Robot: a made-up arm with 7 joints.
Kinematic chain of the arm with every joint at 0, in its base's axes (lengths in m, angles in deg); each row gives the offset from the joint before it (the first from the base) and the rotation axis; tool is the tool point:
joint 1: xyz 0 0 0.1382 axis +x
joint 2: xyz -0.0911 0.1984 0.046 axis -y
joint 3: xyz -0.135 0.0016 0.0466 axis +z
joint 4: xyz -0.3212 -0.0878 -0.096 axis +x
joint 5: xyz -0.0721 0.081 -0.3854 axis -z
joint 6: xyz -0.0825 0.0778 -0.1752 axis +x
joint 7: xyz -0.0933 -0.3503 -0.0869 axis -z
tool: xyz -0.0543 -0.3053 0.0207
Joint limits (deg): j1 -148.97..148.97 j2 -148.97..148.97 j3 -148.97..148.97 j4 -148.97..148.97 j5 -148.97..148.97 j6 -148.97..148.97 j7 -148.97..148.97
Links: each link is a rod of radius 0.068 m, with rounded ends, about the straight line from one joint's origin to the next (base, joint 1, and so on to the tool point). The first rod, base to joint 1, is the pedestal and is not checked.
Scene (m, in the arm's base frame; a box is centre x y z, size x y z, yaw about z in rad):
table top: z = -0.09
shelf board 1: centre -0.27 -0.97 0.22 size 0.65 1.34 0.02 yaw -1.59
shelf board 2: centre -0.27 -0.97 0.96 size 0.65 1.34 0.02 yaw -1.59
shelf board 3: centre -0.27 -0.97 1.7 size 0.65 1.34 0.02 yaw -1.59
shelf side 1: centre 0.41 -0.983 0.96 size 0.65 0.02 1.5 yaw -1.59
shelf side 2: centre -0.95 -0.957 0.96 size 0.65 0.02 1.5 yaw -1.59
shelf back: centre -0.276 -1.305 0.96 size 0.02 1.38 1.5 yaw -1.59
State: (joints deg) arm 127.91 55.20 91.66 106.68 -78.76 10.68 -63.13
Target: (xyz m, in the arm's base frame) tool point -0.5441 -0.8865 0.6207
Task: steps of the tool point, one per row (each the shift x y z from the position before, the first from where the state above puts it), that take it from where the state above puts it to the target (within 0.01 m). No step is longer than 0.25 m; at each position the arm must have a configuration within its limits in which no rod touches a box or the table.
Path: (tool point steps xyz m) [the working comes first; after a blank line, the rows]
Joints at the target: 148.97 30.54 16.42 104.80 -83.99 36.08 -41.92
Straight joint move there: clear.

1: -0.0475 -0.1383 0.0918
2: -0.0256 -0.1716 0.0630
3: 0.0025 -0.1938 0.0273
4: 0.0355 -0.2022 -0.0112
5: 0.0710 -0.1958 -0.0491
6: 0.1069 -0.1745 -0.0818

